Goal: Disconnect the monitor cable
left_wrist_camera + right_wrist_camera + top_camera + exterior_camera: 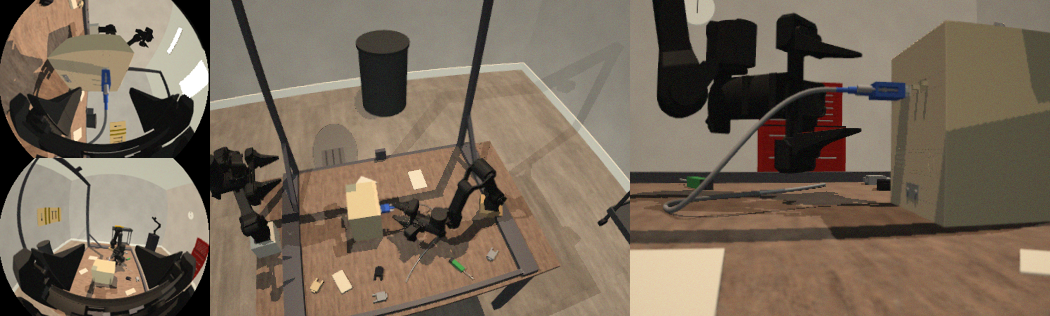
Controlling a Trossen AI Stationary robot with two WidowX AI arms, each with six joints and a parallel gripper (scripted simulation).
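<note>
My left hand is 5 cm to the left of the blue plug and 3 cm past it. Also, from my left hand: back panel: 8 cm to the right, 6 cm behind, 4 cm below; then beige box: 14 cm to the right, 6 cm behind, 4 cm below.
</note>
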